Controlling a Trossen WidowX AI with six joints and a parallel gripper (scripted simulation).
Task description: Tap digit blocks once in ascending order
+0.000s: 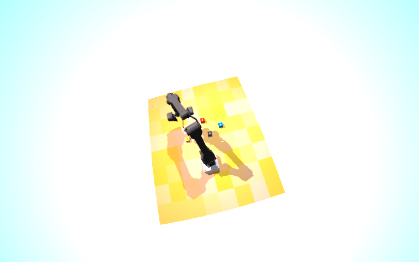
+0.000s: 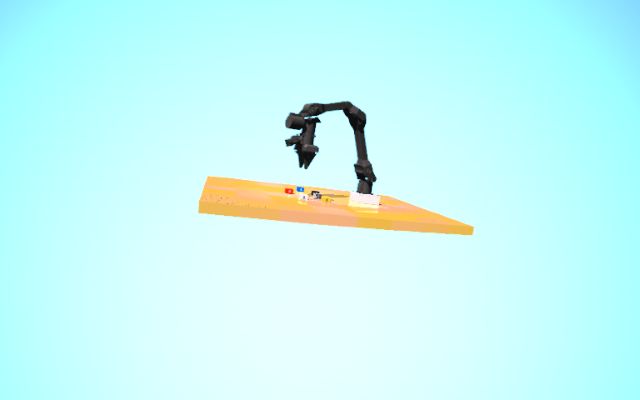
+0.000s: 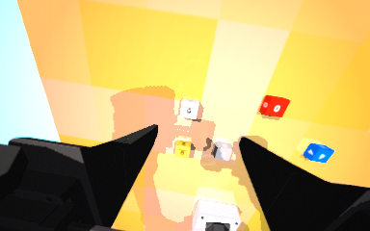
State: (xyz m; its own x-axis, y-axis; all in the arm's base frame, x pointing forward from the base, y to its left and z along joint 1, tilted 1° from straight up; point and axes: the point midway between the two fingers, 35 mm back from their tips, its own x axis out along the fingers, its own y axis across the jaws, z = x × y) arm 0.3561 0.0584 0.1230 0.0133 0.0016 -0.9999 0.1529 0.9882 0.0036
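Right now the red block is 14 cm to the right of my gripper tip, 12 cm below it and 1 cm behind it. The rest, counted from my gripper tip: yellow block (12 cm below, 11 cm behind, 3 cm to the left); then blue block (26 cm to the right, 12 cm below, 11 cm behind).
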